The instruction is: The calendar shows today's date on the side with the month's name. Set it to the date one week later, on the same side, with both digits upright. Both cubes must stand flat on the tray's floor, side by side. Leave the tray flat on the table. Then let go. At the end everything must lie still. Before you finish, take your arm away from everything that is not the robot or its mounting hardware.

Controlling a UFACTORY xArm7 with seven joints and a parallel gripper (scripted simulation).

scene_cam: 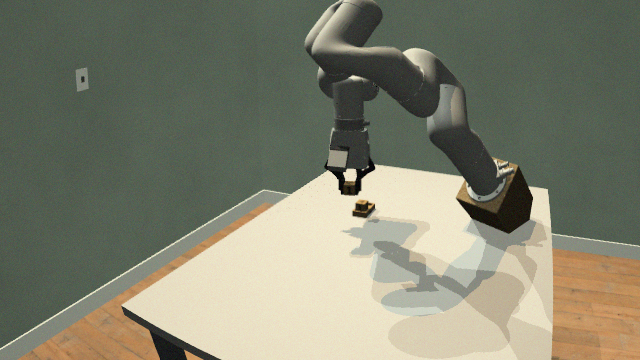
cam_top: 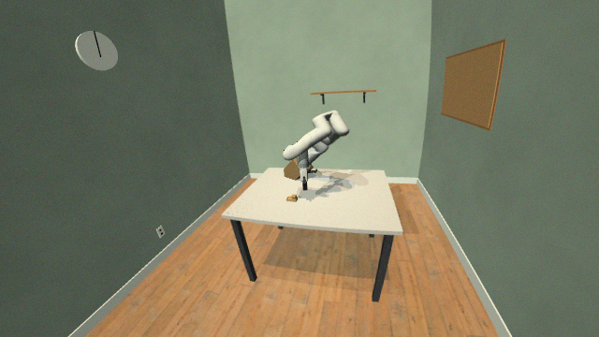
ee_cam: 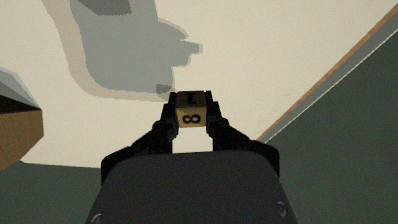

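The wooden calendar tray is 11 cm below my hand and 10 cm to the right of it. Round my hand: digit cube: 1 cm below.
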